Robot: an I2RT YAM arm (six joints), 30 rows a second.
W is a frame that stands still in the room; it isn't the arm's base.
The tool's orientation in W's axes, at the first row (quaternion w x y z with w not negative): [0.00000 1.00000 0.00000 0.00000]
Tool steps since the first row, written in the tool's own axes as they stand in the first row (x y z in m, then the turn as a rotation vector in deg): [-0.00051 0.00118 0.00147 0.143 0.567 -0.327]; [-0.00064 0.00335 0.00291 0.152 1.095 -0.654]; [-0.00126 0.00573 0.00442 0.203 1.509 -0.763]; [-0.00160 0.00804 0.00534 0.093 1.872 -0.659]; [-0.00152 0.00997 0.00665 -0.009 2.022 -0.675]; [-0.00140 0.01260 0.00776 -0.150 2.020 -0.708]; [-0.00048 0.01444 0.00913 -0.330 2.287 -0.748]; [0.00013 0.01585 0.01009 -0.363 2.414 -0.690]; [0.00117 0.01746 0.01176 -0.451 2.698 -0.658]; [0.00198 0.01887 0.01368 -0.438 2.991 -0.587]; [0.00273 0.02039 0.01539 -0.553 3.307 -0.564]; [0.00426 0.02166 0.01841 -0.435 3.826 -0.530]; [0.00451 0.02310 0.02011 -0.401 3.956 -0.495]
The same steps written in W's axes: [-0.00051 -0.00118 -0.00147 0.143 -0.567 0.327]; [-0.00064 -0.00335 -0.00291 0.152 -1.095 0.654]; [-0.00126 -0.00573 -0.00442 0.203 -1.509 0.763]; [-0.00160 -0.00804 -0.00534 0.093 -1.872 0.659]; [-0.00152 -0.00997 -0.00665 -0.009 -2.022 0.675]; [-0.00140 -0.01260 -0.00776 -0.150 -2.020 0.708]; [-0.00048 -0.01444 -0.00913 -0.330 -2.287 0.748]; [0.00013 -0.01585 -0.01009 -0.363 -2.414 0.690]; [0.00117 -0.01746 -0.01176 -0.451 -2.698 0.658]; [0.00198 -0.01887 -0.01368 -0.438 -2.991 0.587]; [0.00273 -0.02039 -0.01539 -0.553 -3.307 0.564]; [0.00426 -0.02166 -0.01841 -0.435 -3.826 0.530]; [0.00451 -0.02310 -0.02011 -0.401 -3.956 0.495]
